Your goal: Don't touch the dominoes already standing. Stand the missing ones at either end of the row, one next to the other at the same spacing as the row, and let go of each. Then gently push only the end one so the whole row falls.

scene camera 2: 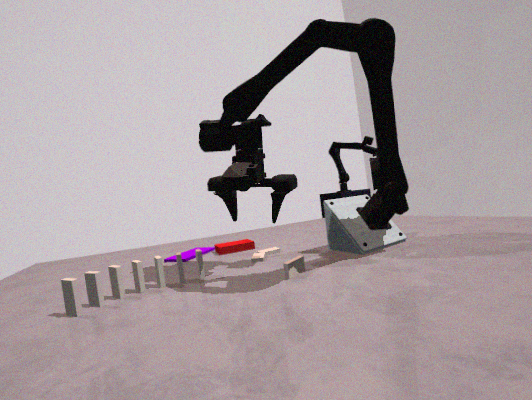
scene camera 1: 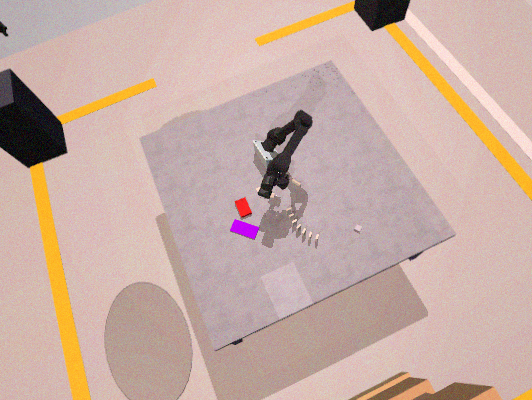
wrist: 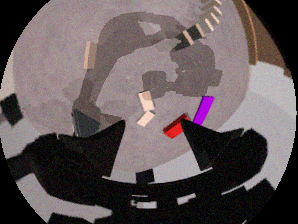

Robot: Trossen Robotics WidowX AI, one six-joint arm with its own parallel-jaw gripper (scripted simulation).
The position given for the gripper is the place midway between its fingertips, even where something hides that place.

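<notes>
From scene camera 2 you'd see the gripper (scene camera 2: pixel 254 222), and it's open and holding nothing. The wrist view shows the gripper (wrist: pixel 153 121) as well.
</notes>
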